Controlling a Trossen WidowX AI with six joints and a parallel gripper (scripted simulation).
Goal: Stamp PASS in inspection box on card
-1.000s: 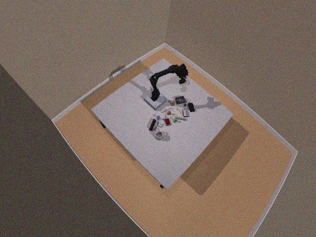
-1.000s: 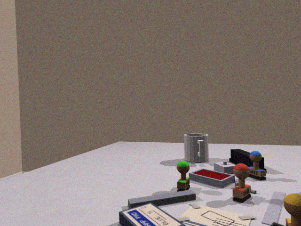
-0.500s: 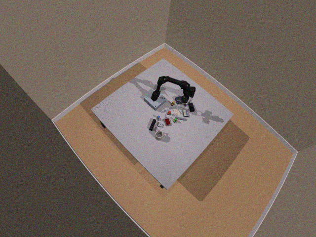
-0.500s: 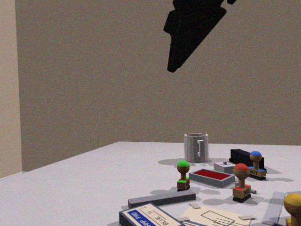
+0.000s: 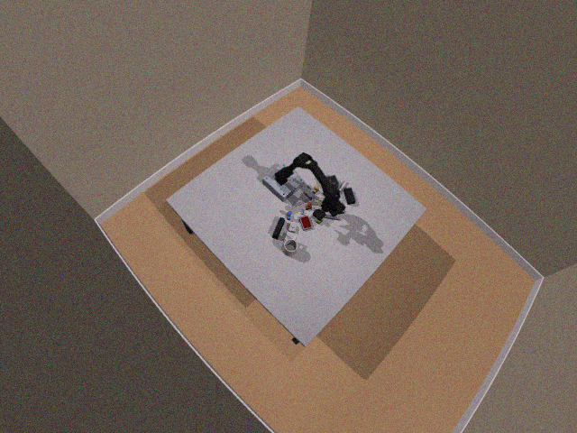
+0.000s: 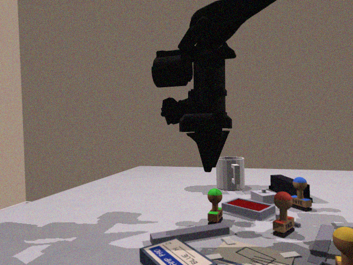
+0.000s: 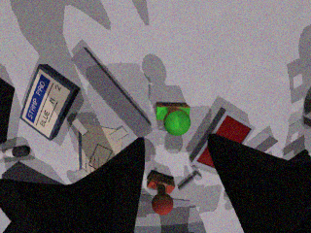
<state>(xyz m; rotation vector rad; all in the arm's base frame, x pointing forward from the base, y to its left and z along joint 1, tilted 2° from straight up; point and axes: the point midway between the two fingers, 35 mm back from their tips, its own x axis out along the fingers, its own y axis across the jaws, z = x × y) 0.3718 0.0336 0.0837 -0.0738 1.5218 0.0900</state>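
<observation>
The green-knobbed stamp is 1 cm to the right of my gripper tip and 8 cm below it. The rest, counted from my gripper tip: ink pad (5 cm behind, 9 cm to the right, 10 cm below); then grey bar (2 cm ahead, 7 cm to the left, 9 cm below); then red-knobbed stamp (12 cm behind, 8 cm below).
</observation>
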